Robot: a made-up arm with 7 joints.
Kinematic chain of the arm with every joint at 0, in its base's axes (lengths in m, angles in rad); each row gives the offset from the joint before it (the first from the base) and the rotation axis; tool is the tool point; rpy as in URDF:
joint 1: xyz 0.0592 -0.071 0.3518 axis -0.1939 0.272 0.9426
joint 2: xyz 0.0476 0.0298 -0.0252 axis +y
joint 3: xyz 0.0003 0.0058 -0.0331 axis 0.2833 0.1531 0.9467
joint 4: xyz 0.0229 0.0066 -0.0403 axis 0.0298 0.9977 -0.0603
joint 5: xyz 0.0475 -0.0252 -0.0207 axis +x
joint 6: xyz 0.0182 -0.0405 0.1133 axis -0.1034 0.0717 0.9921
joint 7: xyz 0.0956 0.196 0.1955 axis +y
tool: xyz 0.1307 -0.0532 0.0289 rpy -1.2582 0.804 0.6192
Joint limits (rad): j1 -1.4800..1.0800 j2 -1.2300..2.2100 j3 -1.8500..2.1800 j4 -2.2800..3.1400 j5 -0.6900..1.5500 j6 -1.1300..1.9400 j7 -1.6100..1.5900
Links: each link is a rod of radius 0.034 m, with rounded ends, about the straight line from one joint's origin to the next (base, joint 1, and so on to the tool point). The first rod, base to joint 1, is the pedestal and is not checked.
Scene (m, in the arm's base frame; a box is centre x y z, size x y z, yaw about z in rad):
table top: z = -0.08
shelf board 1: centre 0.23 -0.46 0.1 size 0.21 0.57 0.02 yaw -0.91
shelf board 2: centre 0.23 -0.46 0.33 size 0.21 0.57 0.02 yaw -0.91
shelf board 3: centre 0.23 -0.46 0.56 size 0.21 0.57 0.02 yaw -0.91
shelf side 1: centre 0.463 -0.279 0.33 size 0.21 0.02 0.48 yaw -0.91
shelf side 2: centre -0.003 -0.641 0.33 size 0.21 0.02 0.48 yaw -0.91
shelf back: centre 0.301 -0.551 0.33 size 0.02 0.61 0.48 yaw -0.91
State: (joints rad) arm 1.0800 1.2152 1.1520 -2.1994 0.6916 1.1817 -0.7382
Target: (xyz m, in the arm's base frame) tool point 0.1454 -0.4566 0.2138
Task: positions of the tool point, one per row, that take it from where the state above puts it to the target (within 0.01 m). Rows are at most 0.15 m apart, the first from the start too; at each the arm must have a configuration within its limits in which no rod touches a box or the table.
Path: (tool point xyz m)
1: 0.1046 -0.4346 0.4375
2: 0.0858 -0.4109 0.4405
3: 0.0643 -0.3838 0.4388
4: 0.0416 -0.3541 0.4310
5: 0.0536 -0.3658 0.3211
6: 0.0567 -0.3425 0.2138
7: 0.0807 -0.3820 0.2190
8: 0.1047 -0.4143 0.2198
9: 0.1269 -0.4393 0.2176
10: 0.1454 -0.4566 0.2138

